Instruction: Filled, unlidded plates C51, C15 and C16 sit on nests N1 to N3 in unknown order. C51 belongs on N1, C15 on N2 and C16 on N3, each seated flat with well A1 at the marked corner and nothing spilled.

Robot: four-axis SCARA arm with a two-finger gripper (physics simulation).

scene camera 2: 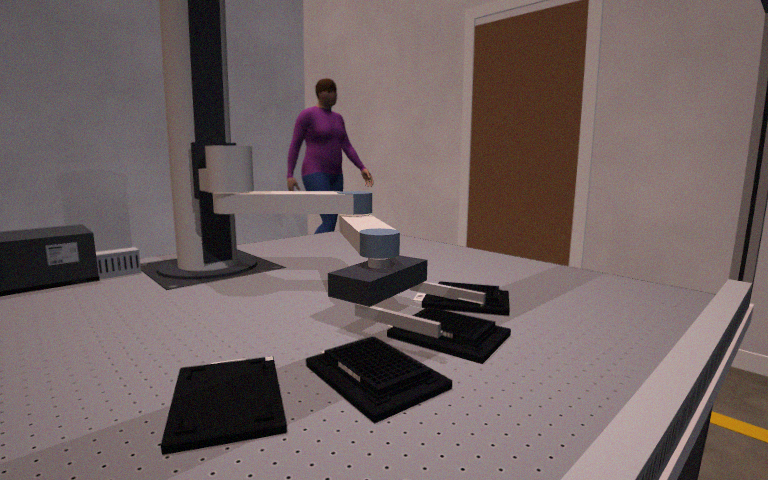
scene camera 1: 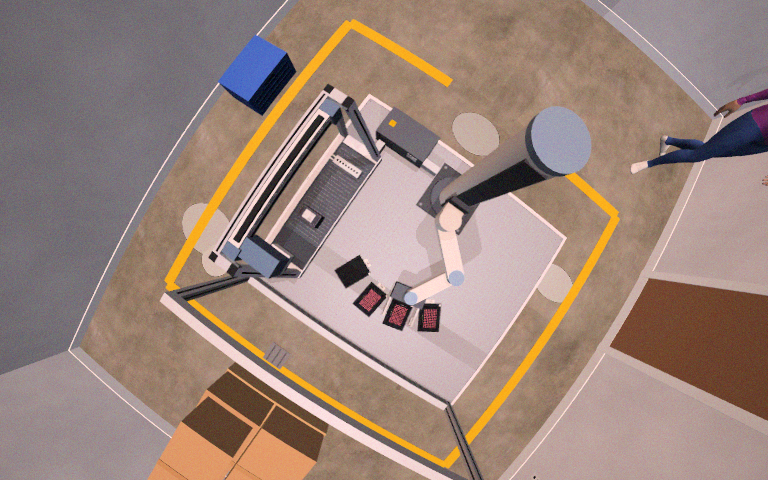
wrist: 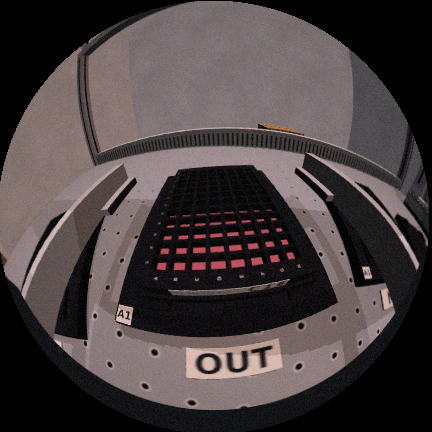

Scene:
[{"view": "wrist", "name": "my gripper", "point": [215, 159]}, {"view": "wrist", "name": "plate C16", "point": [221, 234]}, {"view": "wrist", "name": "nest N2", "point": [351, 240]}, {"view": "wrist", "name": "out label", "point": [233, 361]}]

